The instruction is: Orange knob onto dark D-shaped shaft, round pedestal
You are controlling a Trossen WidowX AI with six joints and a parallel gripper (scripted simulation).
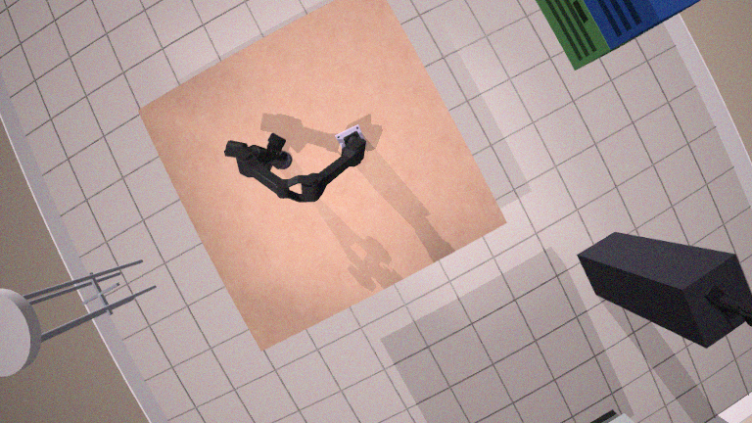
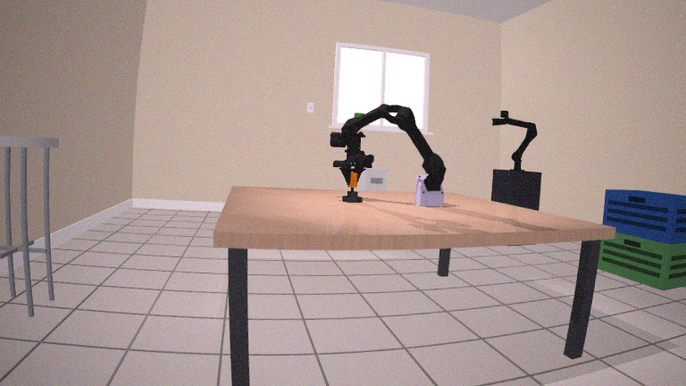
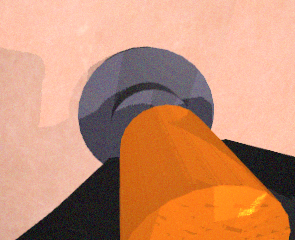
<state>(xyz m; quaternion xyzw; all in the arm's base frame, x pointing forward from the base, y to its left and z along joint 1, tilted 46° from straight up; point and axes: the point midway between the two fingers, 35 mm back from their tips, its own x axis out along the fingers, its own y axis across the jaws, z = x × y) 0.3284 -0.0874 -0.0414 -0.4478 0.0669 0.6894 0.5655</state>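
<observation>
Now: gripper tip 20 mm below the orange knob. From my gripper tip the other things lie so: round pedestal: 40 mm below.
</observation>
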